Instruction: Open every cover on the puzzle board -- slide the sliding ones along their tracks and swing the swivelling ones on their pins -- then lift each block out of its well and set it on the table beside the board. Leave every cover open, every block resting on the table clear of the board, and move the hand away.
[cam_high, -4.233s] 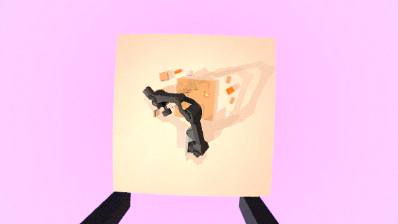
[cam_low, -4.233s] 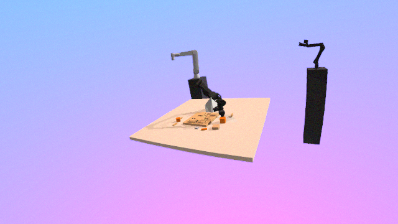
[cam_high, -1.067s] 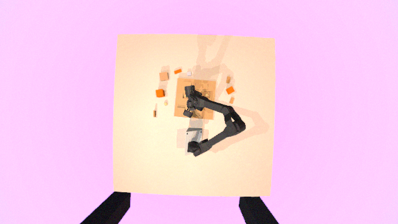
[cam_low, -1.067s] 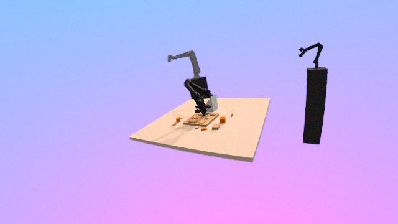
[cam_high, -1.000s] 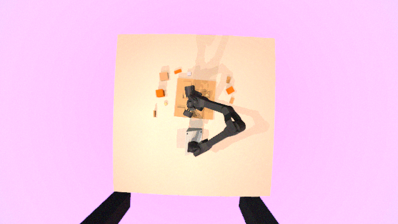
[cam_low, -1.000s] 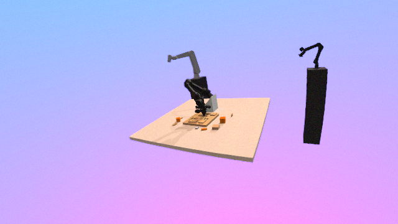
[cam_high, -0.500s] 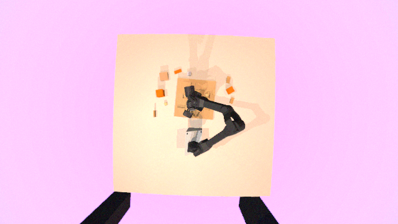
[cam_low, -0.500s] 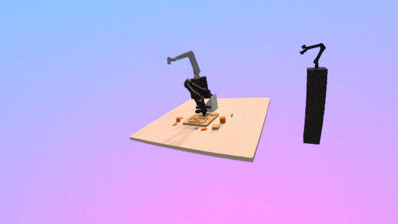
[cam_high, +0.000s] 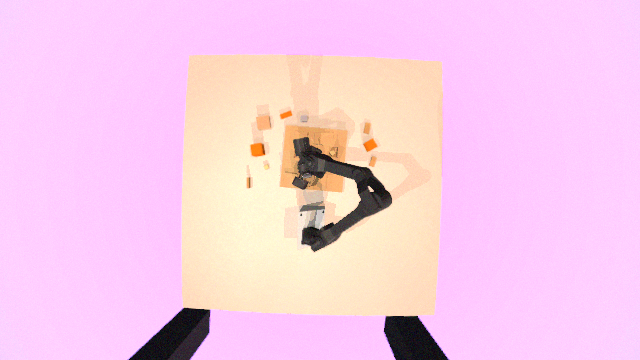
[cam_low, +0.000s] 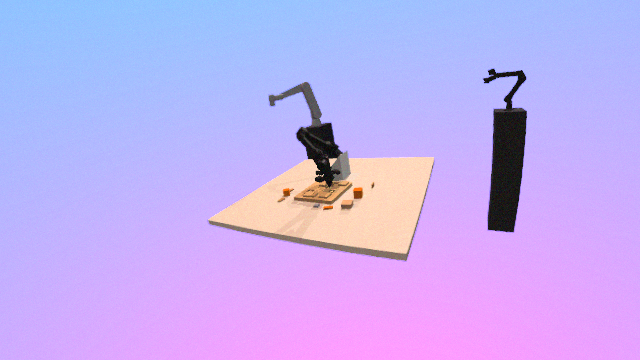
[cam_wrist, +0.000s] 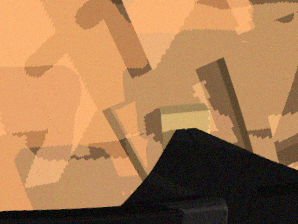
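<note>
The tan puzzle board is 40 mm ahead of my gripper tip. The rest, counted from my gripper tip: orange bar (250 mm ahead, 130 mm to the left, 10 mm below); then orange cube (250 mm to the left, 70 mm ahead, 10 mm above).
</note>
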